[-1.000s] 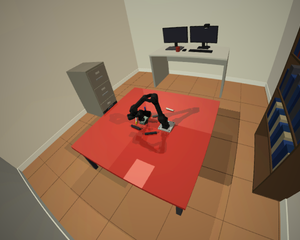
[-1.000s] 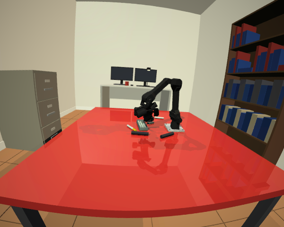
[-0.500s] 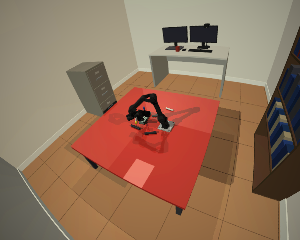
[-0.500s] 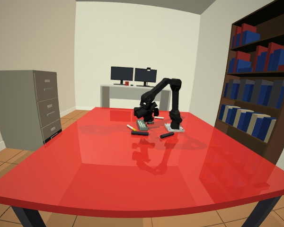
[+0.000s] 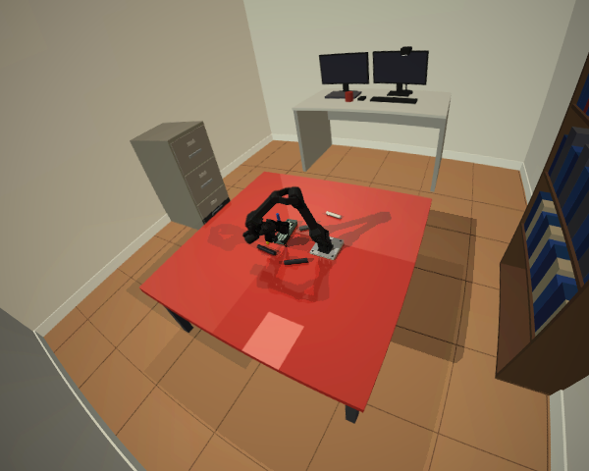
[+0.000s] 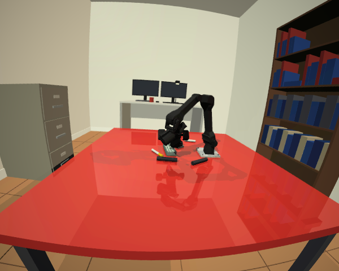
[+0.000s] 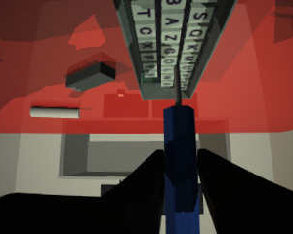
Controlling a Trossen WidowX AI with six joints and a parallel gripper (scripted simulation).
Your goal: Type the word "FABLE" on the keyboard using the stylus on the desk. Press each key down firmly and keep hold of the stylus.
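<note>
Right now my gripper tip is 10 cm above the white-and-yellow marker, 8 cm short of it and 5 cm to the right of it. The rest, counted from my gripper tip: dark blue stylus: 1 cm below; then small grey block: 11 cm to the right, 10 cm below, 8 cm behind; then thin grey tip: 5 cm below.
</note>
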